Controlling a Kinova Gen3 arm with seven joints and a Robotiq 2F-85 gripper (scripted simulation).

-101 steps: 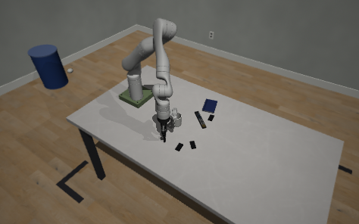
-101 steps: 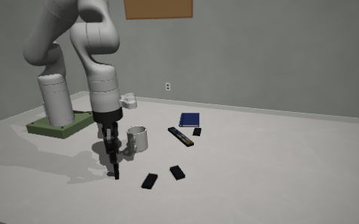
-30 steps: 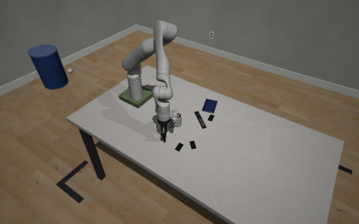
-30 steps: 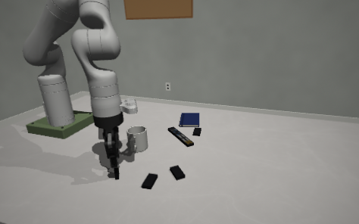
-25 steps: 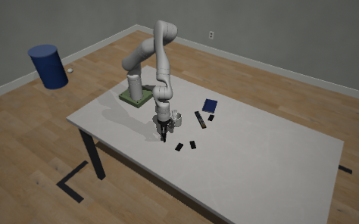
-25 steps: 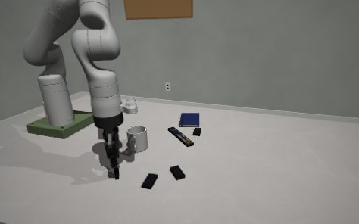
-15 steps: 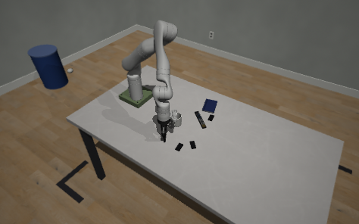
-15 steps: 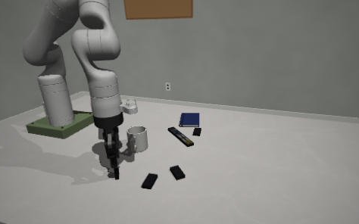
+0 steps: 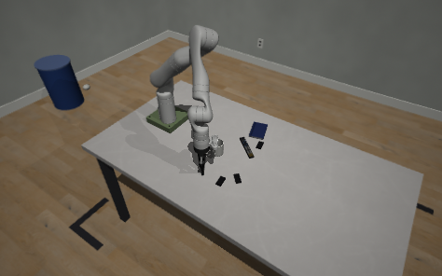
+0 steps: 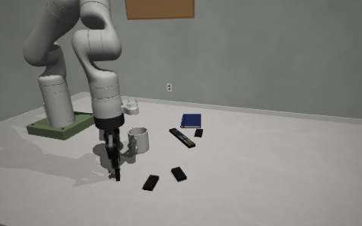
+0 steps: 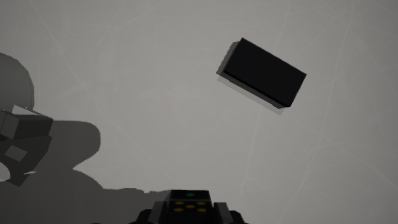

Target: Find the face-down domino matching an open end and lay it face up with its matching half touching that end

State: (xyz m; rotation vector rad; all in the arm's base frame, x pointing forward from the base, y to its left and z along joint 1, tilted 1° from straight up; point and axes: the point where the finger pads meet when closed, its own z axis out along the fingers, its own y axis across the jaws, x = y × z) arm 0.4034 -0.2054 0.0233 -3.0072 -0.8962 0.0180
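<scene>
My hand is 40 mm above the domino. Also, from my hand: blue book: 450 mm to the left, 80 mm ahead, 60 mm below; white mug: 160 mm to the left, 30 mm below, 20 mm behind.
</scene>
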